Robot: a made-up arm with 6 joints. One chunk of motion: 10 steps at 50 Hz.
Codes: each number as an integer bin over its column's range. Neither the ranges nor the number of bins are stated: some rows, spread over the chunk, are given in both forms.
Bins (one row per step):
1: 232 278 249 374 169 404
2: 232 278 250 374 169 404
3: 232 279 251 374 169 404
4: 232 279 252 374 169 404
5: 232 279 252 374 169 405
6: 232 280 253 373 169 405
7: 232 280 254 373 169 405
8: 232 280 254 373 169 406
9: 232 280 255 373 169 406
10: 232 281 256 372 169 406
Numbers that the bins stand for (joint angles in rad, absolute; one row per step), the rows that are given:
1: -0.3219 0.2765 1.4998 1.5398 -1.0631 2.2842
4: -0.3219 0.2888 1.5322 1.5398 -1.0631 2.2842
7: -0.3219 0.3011 1.5538 1.5268 -1.0631 2.2995
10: -0.3219 0.3134 1.5754 1.5138 -1.0631 2.3149
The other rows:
2: -0.3219 0.2765 1.5106 1.5398 -1.0631 2.2842
3: -0.3219 0.2888 1.5214 1.5398 -1.0631 2.2842
5: -0.3219 0.2888 1.5322 1.5398 -1.0631 2.2995
6: -0.3219 0.3011 1.5430 1.5268 -1.0631 2.2995
8: -0.3219 0.3011 1.5538 1.5268 -1.0631 2.3149
9: -0.3219 0.3011 1.5646 1.5268 -1.0631 2.3149

